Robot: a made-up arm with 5 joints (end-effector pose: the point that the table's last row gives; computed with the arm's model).
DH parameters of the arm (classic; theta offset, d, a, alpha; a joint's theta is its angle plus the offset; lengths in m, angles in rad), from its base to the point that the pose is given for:
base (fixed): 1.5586 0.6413 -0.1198 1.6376
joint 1: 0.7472 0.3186 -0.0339 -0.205
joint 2: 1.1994 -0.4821 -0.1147 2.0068
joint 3: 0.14 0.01 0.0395 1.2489
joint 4: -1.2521 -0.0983 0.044 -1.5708
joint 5: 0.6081 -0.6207 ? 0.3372
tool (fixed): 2.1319 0.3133 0 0
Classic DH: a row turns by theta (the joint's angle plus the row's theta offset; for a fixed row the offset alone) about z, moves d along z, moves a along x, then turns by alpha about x.
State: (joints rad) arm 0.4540 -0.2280 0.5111 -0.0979 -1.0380
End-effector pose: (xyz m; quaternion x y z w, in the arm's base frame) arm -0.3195 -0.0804 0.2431 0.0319 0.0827 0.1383 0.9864
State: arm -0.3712 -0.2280 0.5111 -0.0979 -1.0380
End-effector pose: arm -0.3161 -0.3994 0.3514 -0.3669 0.1368 0.1198 0.9123
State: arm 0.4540 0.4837 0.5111 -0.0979 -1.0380
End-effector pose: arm -0.2713 0.1548 0.2777 0.3566 -0.0389 0.1629 0.9191
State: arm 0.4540 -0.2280 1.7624 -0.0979 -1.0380
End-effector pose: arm -0.3113 -0.2473 0.5184 -0.0859 0.5722 0.3759 0.7238
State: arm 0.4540 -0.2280 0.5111 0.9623 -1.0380
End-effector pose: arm -0.1643 -0.3266 0.4478 -0.4399 0.0519 0.3106 0.8410
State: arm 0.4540 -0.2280 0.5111 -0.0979 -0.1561
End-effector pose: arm -0.2004 -0.1431 0.1688 0.1905 0.0044 0.5101 0.8388
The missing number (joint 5, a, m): 0.1472
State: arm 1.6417 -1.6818 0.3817 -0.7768 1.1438
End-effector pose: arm -0.1488 0.1300 0.2089 0.4839 -0.2777 0.7118 0.4267
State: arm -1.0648 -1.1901 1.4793 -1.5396 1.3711
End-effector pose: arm -0.3680 -0.6562 0.5838 -0.1450 0.2598 0.4050 0.8646
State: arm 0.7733 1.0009 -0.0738 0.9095 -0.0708
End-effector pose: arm -0.0085 0.1170 0.2903 0.2963 -0.4359 0.3199 0.7873
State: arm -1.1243 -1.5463 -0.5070 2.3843 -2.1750
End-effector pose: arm -0.3110 0.0594 0.6397 0.3713 0.3655 -0.3511 0.7779
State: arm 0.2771 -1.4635 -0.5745 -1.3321 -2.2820
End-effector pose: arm -0.1792 0.0701 0.2282 0.0563 -0.0975 -0.4481 0.8869
